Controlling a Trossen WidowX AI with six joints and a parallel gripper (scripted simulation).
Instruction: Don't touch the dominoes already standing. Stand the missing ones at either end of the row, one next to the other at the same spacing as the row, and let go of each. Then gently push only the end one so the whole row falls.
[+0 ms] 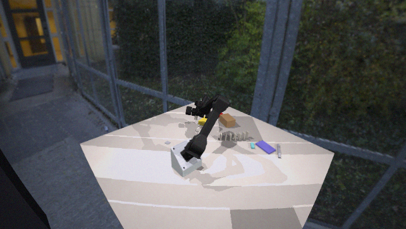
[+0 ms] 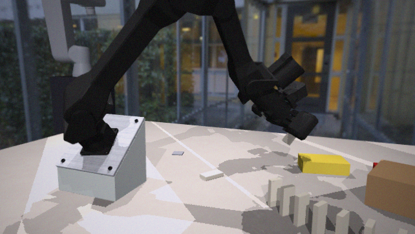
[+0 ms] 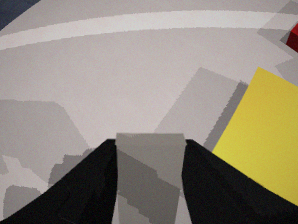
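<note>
Right now the yellow block is 60 mm ahead of my gripper tip, 40 mm to the right of it and 70 mm below it. The rest, counted from my gripper tip: red block 230 mm ahead, 40 mm to the right, 80 mm below; then small grey tile 330 mm behind, 30 mm to the right, 90 mm below; then brown box 180 mm ahead, 180 mm to the right, 60 mm below.
</note>
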